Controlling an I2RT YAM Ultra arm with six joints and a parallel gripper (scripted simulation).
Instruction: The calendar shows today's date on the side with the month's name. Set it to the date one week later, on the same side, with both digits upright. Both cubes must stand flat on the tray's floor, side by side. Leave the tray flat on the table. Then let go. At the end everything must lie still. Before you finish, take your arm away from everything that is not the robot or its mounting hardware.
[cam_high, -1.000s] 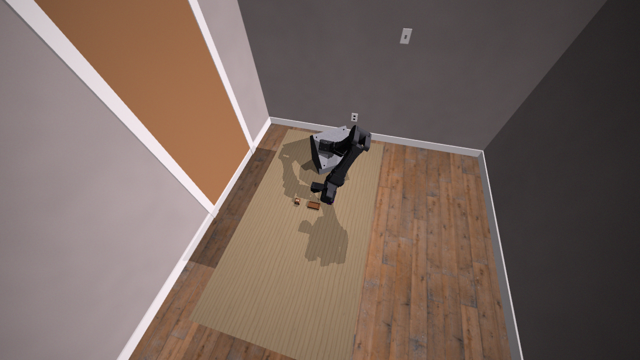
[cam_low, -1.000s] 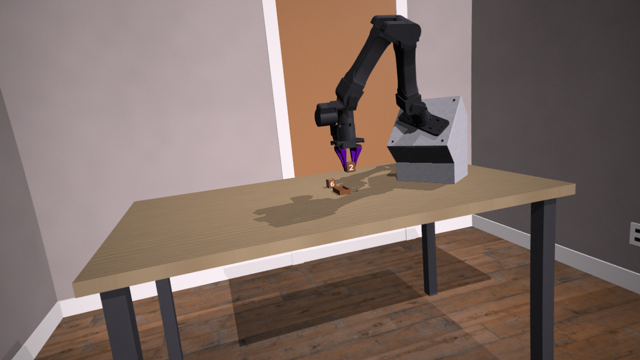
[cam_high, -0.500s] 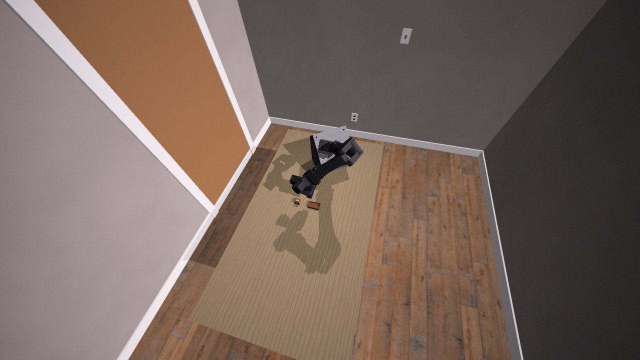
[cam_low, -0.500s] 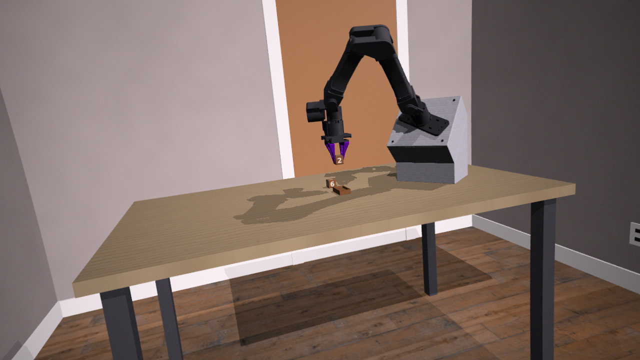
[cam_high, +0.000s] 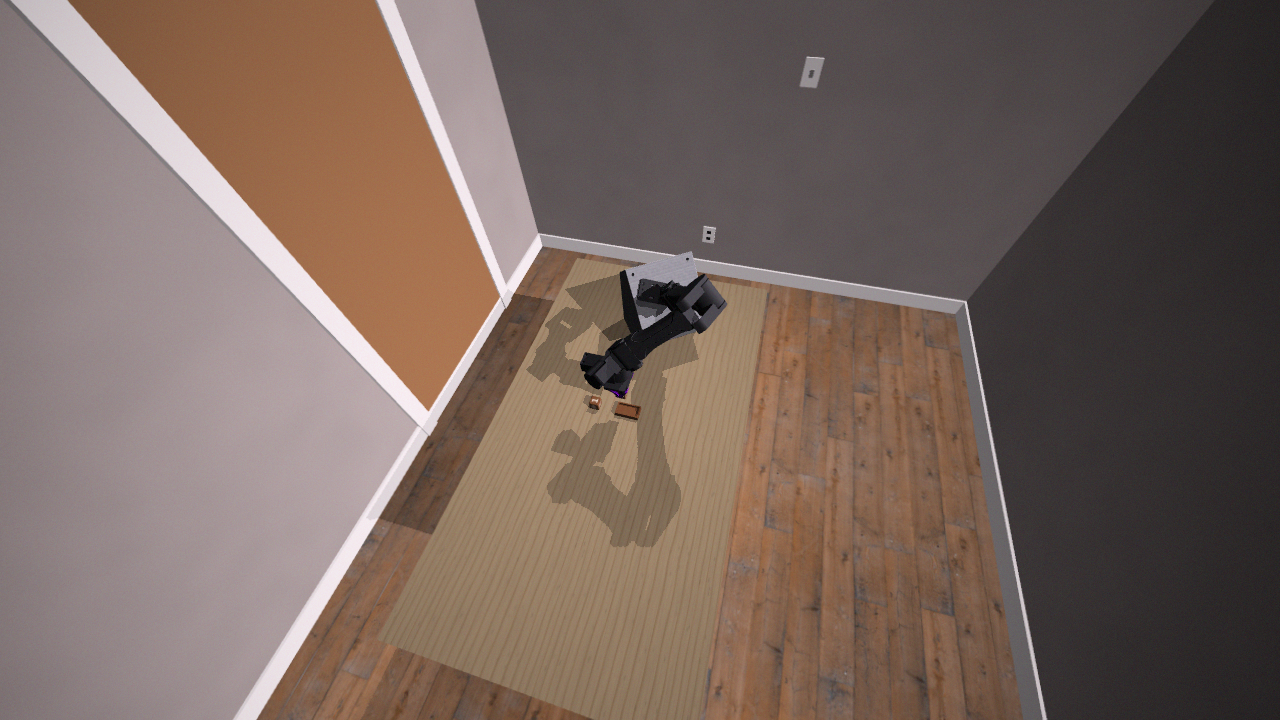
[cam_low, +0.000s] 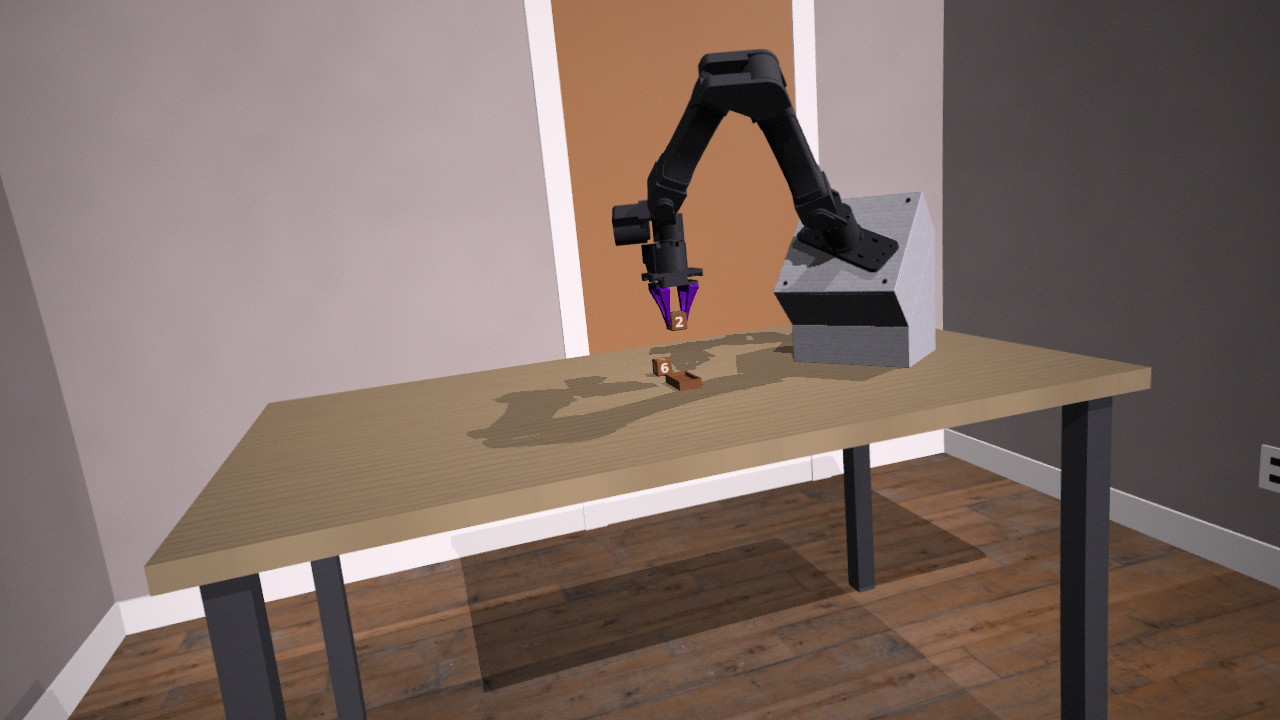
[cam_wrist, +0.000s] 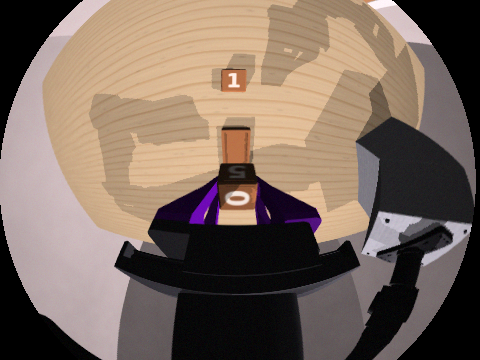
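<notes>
Now: the brown tray 20 mm to the left of my hand and 110 mm below it.
</notes>
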